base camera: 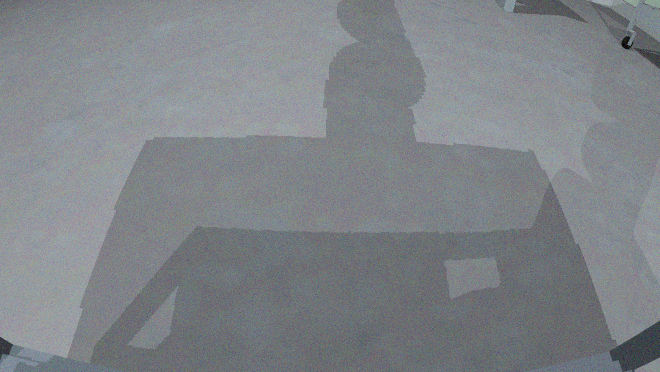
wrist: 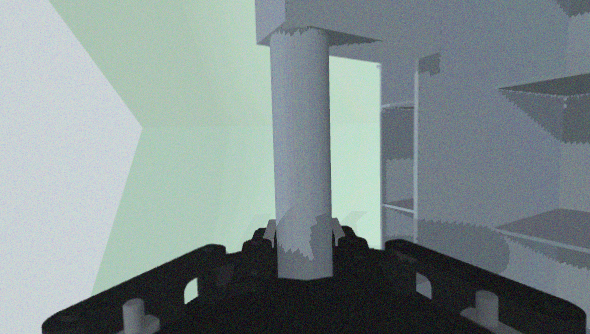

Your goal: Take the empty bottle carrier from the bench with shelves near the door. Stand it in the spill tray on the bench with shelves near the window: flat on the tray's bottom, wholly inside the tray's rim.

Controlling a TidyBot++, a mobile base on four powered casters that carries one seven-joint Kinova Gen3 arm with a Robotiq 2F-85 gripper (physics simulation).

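Places are measured from the arm's base along level axes (x ahead, y left, z up), in millimetres.
Where they show: gripper, fingertip midpoint: (wrist: 303,235).
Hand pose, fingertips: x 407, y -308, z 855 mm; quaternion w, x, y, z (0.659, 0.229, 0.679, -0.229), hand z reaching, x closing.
Observation:
Things, the pixels of their top centre, and the offset from my fingertips. "pt": a spot on its surface instead. Level surfaces: height alone.
- pale leg with a black caster, surface spot: (base camera: 627,42) pt 820 mm ahead, 912 mm right, 1222 mm down
- pale foot at a spot on its surface: (base camera: 509,6) pt 888 mm ahead, 354 mm right, 1230 mm down
- grey floor at its surface level: 1252 mm down
The bottle carrier (wrist: 303,140) is grey. Its round handle bar runs up the middle of the wrist view, and an end panel shows at the top. Its large grey wall and thin-edged compartments fill the right of that view, with no bottles seen in the parts that show. My gripper (wrist: 303,235) is shut on the handle bar near its lower end in the view. The rest of the carrier is cut off by the view's edge. The spill tray does not show in either view, and neither bench can be made out for certain.
In the base camera view, a pale leg with a black caster (base camera: 627,42) stands at the top right, and a pale foot (base camera: 509,6) stands left of it. Shadows of the robot lie on the grey floor (base camera: 225,90). A pale green wall (wrist: 200,165) shows behind the handle.

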